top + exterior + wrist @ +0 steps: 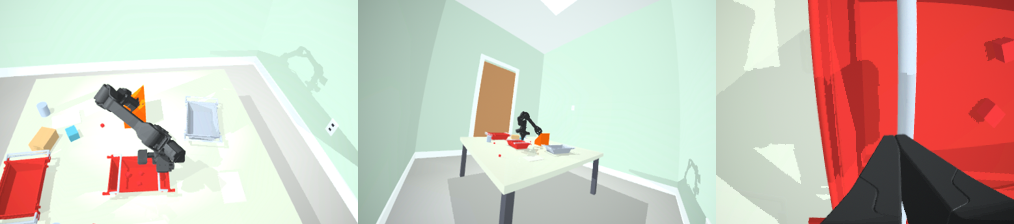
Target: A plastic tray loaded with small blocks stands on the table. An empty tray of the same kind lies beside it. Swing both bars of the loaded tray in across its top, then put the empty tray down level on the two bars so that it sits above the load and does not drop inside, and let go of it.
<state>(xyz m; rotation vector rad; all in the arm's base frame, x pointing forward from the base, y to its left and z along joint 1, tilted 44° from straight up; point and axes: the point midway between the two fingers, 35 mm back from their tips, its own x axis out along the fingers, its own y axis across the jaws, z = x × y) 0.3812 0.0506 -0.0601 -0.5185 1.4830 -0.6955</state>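
Right now the grey tray is 290 mm behind my gripper tip, 270 mm to the left of it and 40 mm below it. Also, from my gripper tip: tan block: 540 mm to the right, 280 mm behind, 60 mm below; cyan cube: 410 mm to the right, 310 mm behind, 70 mm below.
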